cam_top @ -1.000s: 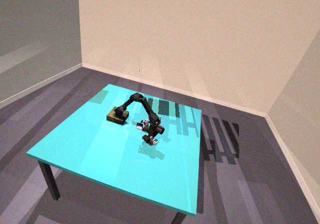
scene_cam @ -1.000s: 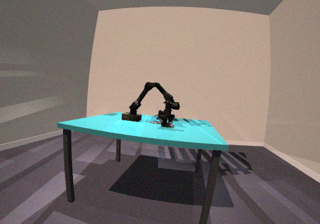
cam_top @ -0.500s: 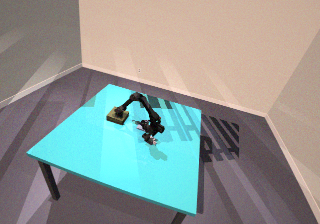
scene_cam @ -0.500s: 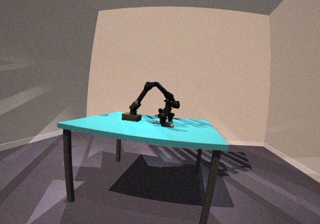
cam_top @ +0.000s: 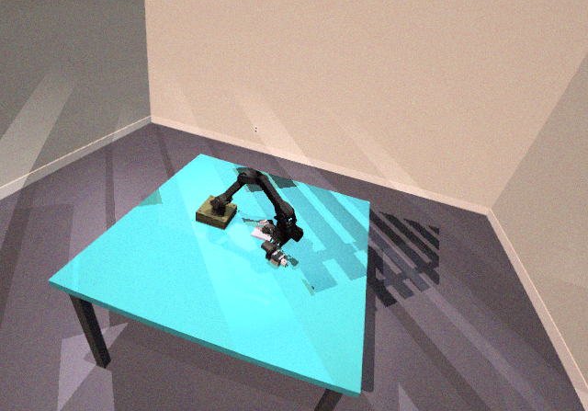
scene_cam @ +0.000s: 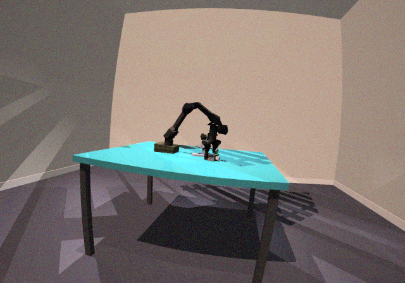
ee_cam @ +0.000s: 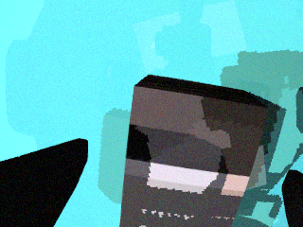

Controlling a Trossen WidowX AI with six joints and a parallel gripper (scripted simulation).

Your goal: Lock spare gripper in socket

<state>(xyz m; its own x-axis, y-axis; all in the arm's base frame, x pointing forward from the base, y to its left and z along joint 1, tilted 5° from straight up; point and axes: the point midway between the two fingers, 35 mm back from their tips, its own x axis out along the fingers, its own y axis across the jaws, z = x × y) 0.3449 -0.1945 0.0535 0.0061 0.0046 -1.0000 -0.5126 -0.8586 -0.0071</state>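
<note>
Now: gripper tip 3 cm above the spare gripper, 2 cm short of it and 1 cm to the left of it. Also, from my gripper tip: mount (16 cm to the left, 7 cm behind); then green pad (26 cm to the left, 6 cm ahead, 2 cm below).
</note>
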